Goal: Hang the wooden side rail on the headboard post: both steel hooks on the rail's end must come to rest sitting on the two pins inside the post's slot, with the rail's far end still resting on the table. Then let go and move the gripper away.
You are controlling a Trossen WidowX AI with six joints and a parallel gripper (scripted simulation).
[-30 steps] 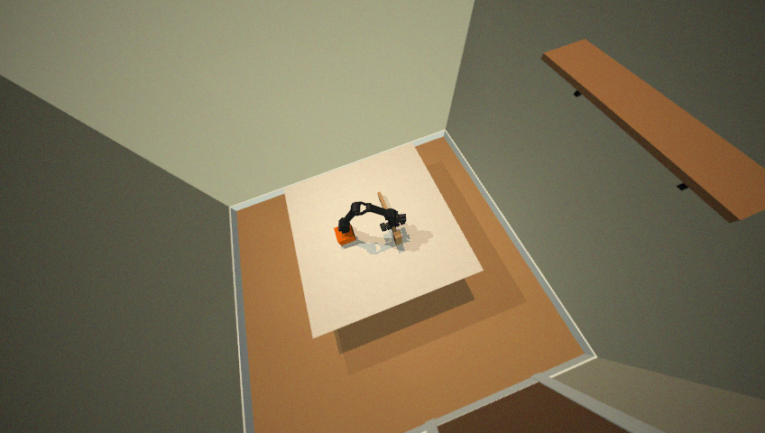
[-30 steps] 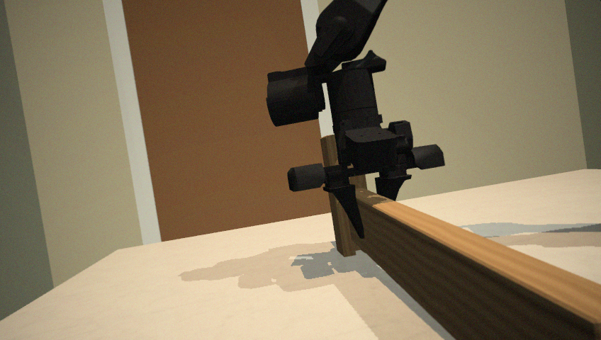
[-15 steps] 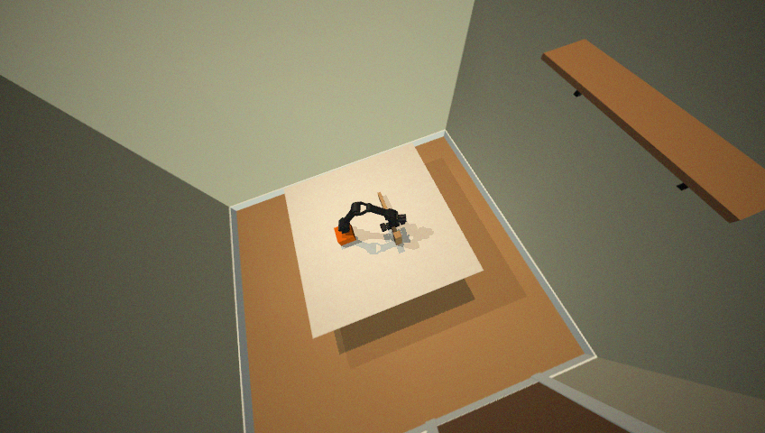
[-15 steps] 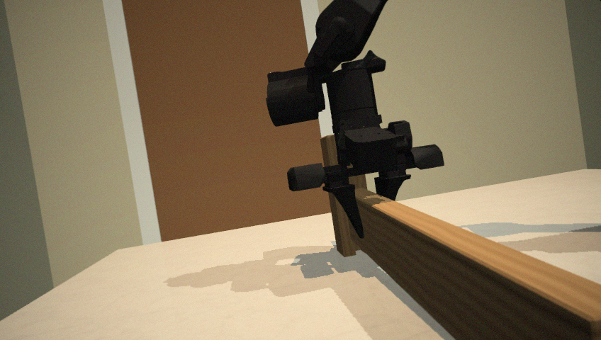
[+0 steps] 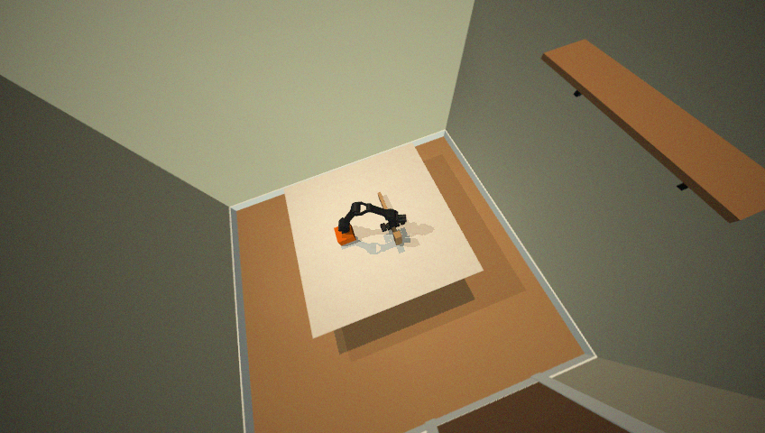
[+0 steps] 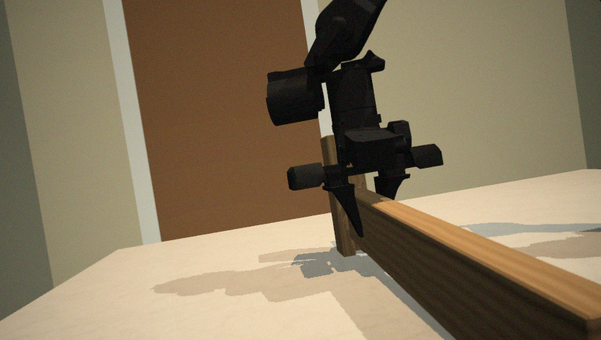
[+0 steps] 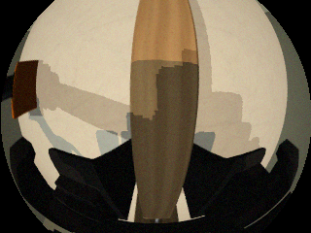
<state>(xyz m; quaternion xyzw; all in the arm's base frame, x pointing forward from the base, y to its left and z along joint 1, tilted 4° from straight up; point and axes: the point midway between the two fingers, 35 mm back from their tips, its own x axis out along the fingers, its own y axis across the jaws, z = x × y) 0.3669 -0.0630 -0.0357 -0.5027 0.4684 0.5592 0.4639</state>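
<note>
The wooden headboard post lies 1 cm ahead of my gripper tip, 10 cm to the right of it and 4 cm above it.
</note>
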